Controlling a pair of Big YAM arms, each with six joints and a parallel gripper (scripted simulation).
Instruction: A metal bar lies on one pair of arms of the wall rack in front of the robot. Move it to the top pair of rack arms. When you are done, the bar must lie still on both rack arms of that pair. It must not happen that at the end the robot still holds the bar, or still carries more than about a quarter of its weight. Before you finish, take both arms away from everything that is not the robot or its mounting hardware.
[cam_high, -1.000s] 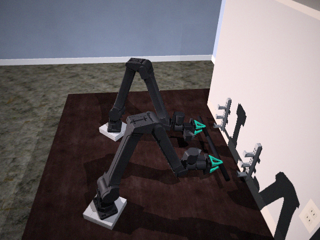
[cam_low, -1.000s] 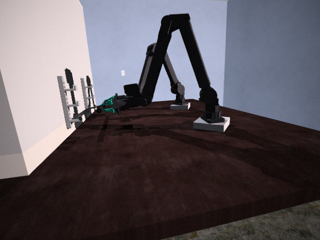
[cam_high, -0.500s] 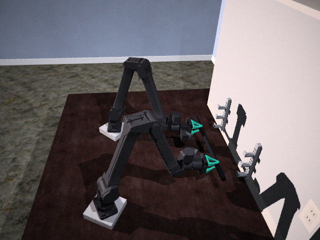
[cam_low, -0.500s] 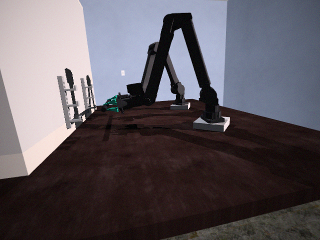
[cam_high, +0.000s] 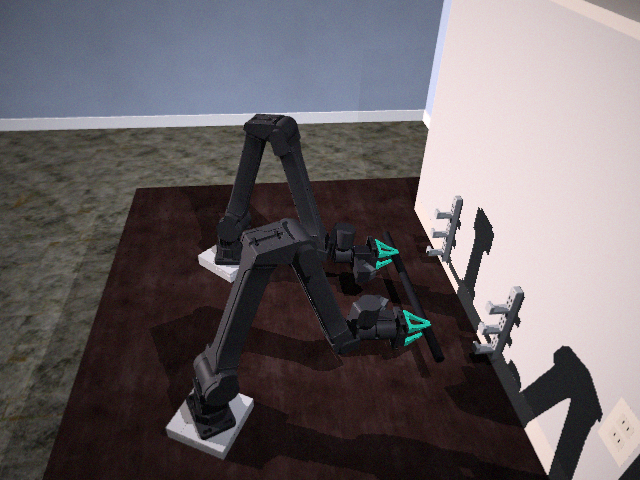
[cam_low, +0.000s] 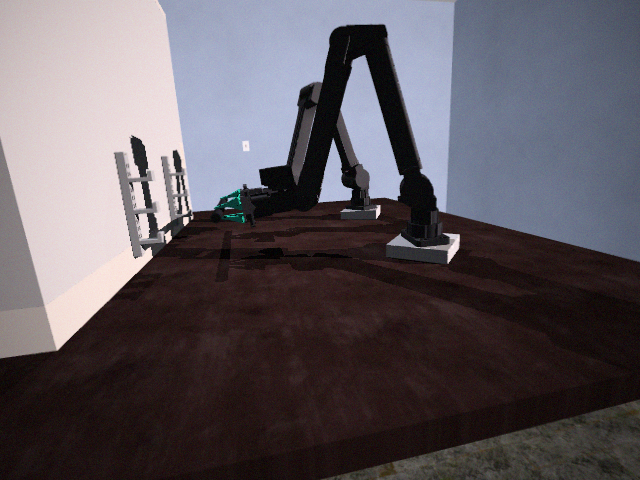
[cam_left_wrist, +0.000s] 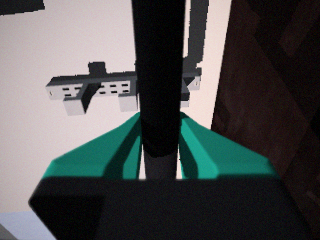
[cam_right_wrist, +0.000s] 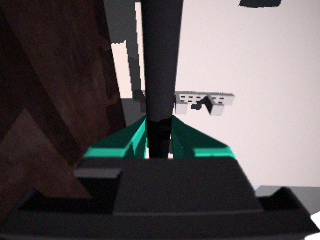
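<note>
Now: the dark metal bar 15 cm to the left of my right hand and 1 cm behind it. From my right hand the other things lie so: white wall (34 cm ahead, 33 cm above, 14 cm to the left).
</note>
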